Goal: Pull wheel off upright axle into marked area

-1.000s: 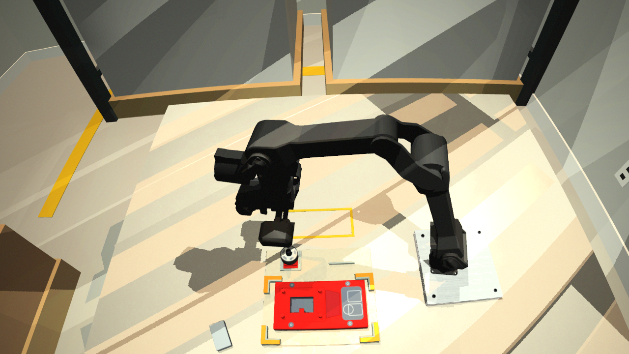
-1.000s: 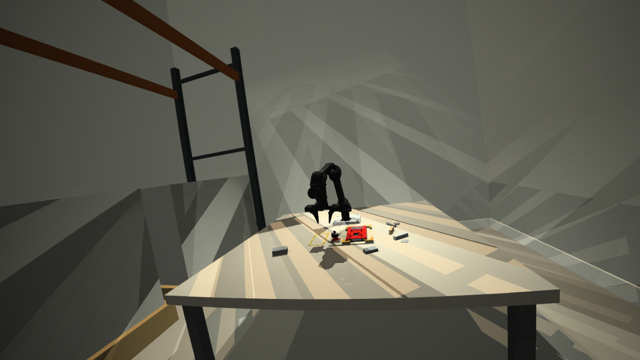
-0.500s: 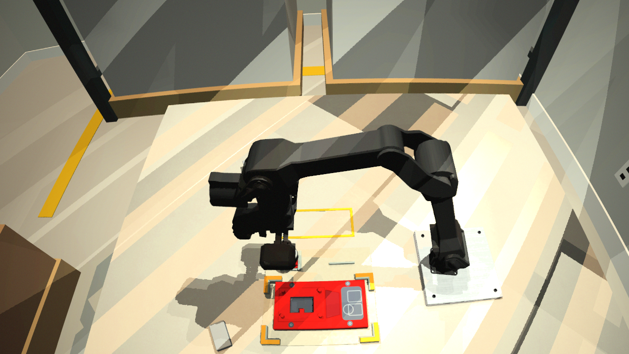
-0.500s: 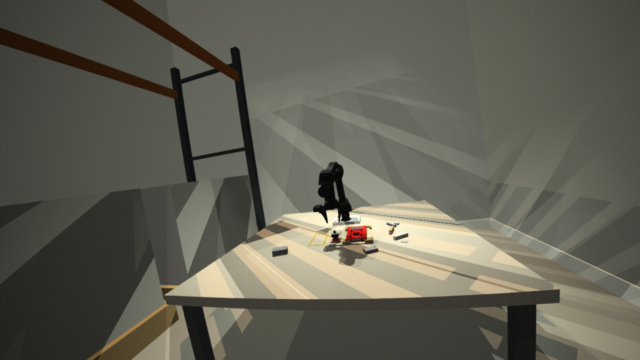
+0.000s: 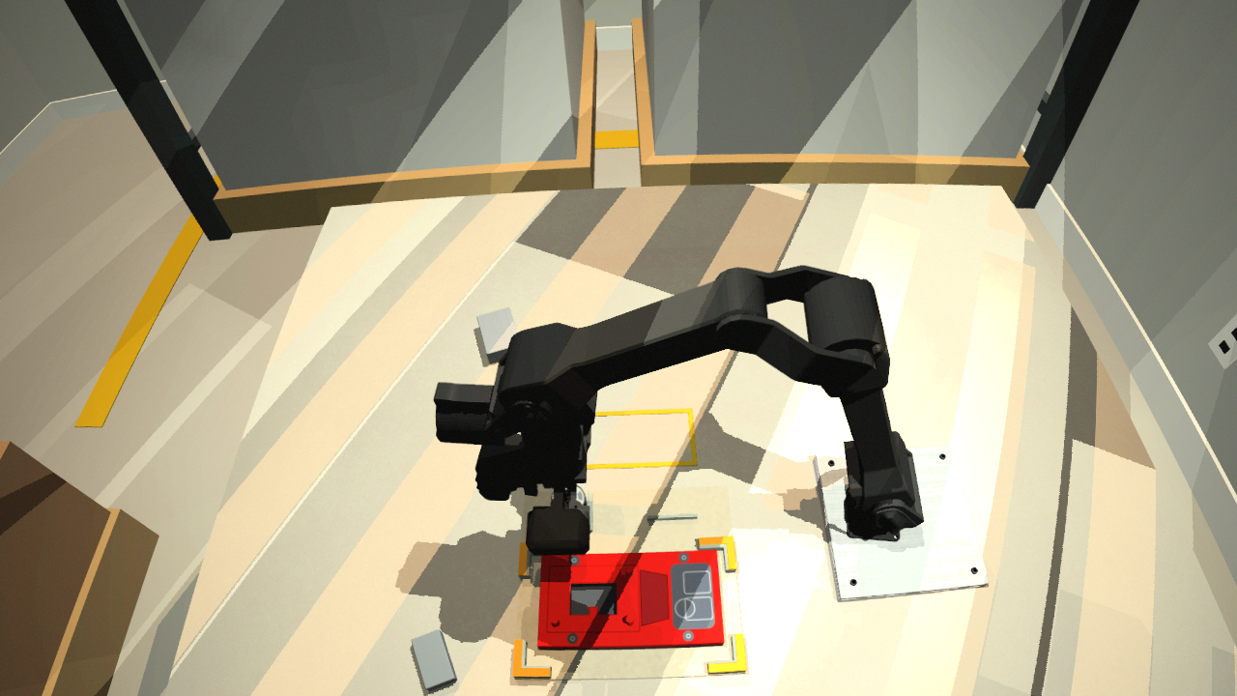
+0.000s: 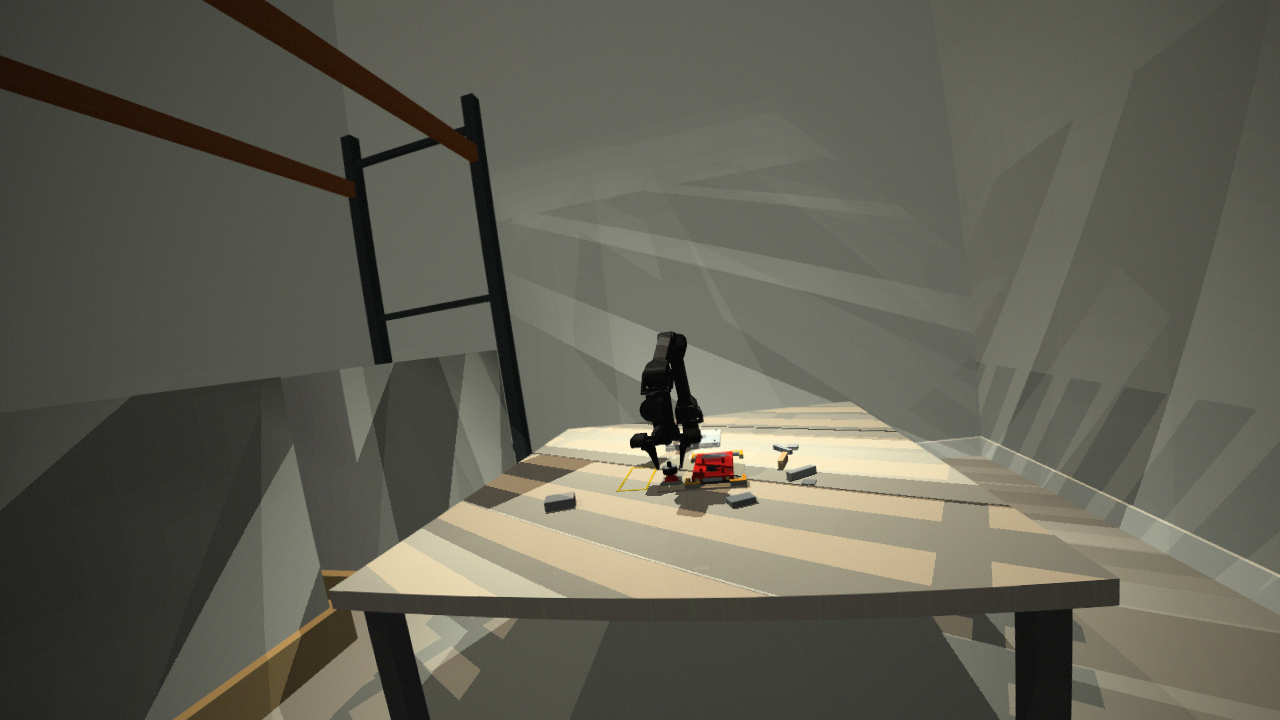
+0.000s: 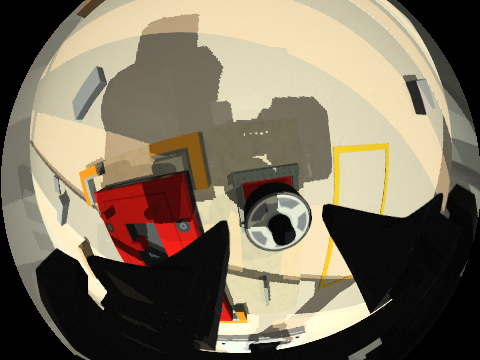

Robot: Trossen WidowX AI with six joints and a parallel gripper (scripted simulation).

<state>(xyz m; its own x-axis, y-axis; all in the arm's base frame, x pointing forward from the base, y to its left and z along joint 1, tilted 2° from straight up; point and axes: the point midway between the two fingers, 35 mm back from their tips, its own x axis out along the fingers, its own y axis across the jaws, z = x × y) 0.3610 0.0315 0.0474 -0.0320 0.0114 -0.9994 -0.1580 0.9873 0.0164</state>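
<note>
My gripper tip is right at the grey wheel.
</note>
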